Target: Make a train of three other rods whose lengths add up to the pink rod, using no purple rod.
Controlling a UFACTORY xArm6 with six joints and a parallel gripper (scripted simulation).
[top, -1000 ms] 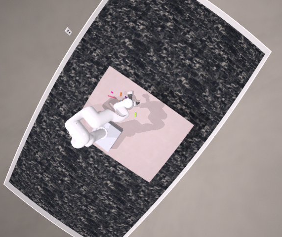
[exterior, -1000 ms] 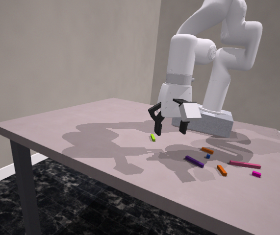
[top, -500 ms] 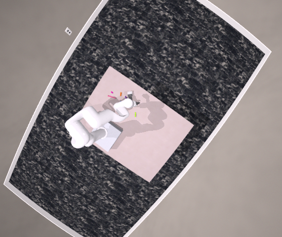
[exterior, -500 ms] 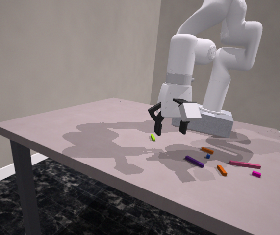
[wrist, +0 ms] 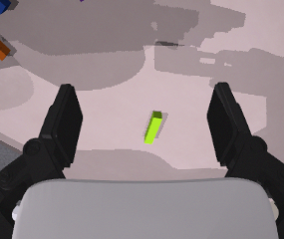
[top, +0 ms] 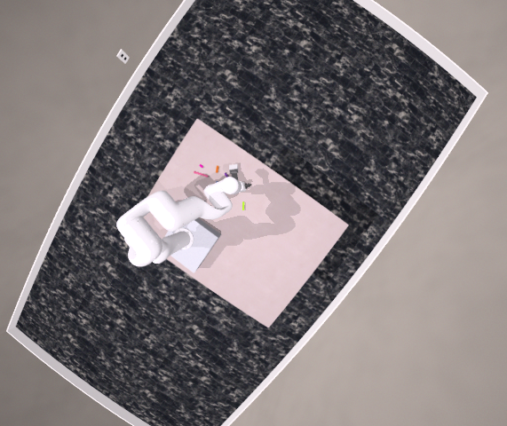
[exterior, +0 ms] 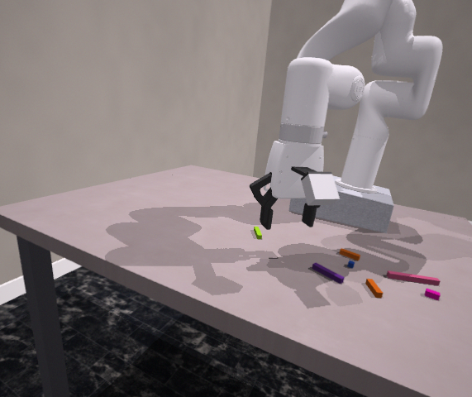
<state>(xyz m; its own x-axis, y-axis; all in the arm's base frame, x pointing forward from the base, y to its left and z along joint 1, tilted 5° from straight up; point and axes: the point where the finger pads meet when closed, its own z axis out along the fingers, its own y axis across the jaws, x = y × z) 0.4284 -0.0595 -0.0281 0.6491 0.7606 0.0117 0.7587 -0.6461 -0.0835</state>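
The blue rod lies 5 cm behind my hand, 12 cm to the left of it and 7 cm below it. The rest, counted from my hand: lime rod 6 cm behind, 9 cm to the right, 7 cm below; then purple rod 1 cm ahead, 9 cm to the left, 7 cm below; then pink rod 8 cm behind, 23 cm to the left, 7 cm below.
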